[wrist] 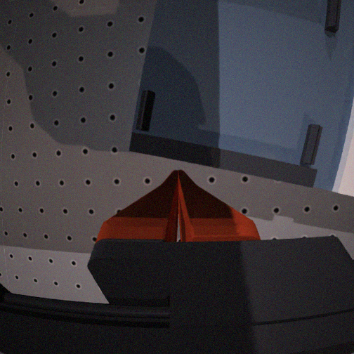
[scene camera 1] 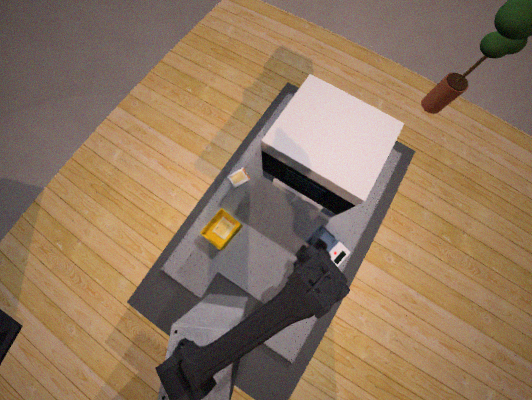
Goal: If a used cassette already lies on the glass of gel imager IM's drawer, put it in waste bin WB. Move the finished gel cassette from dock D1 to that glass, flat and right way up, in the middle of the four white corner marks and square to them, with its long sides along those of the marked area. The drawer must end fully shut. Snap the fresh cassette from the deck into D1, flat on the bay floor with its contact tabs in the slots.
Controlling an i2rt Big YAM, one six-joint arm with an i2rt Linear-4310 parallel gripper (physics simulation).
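Dock D1 is the blue bay with dark upright posts; its blue floor shows bare in the wrist view. My gripper is shut and empty, with its red fingertips just outside the dock's dark edge; the arm hides the tips in the scene view. A white-framed cassette with a yellowish middle lies on the deck left of the imager. Yellow waste bin WB holds a pale, framed, cassette-like piece. Gel imager IM has a pale drawer strip low at its front; its glass is hidden.
A white panel with a dark display and a red dot adjoins the dock's right side. The arm reaches across the deck's near part. The perforated deck lies under the fingers. A potted plant stands at the far right.
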